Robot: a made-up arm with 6 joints. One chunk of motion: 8 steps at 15 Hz.
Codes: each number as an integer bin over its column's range. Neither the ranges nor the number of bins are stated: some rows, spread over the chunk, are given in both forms.
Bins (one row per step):
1: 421 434 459 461 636 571
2: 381 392 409 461 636 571
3: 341 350 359 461 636 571
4: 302 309 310 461 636 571
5: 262 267 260 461 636 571
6: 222 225 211 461 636 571
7: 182 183 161 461 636 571
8: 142 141 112 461 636 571
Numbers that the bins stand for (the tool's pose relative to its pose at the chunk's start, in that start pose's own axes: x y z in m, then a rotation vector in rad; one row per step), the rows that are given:
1: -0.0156 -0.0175 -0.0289 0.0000 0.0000 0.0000
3: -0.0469 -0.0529 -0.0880 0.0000 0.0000 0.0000
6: -0.0933 -0.1054 -0.1754 0.0000 0.0000 0.0000
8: -0.1246 -0.1407 -0.2339 0.0000 0.0000 0.0000
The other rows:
2: -0.0313 -0.0352 -0.0584 0.0000 0.0000 0.0000
4: -0.0621 -0.0701 -0.1169 0.0000 0.0000 0.0000
5: -0.0777 -0.0877 -0.1464 0.0000 0.0000 0.0000
7: -0.1089 -0.1231 -0.2049 0.0000 0.0000 0.0000

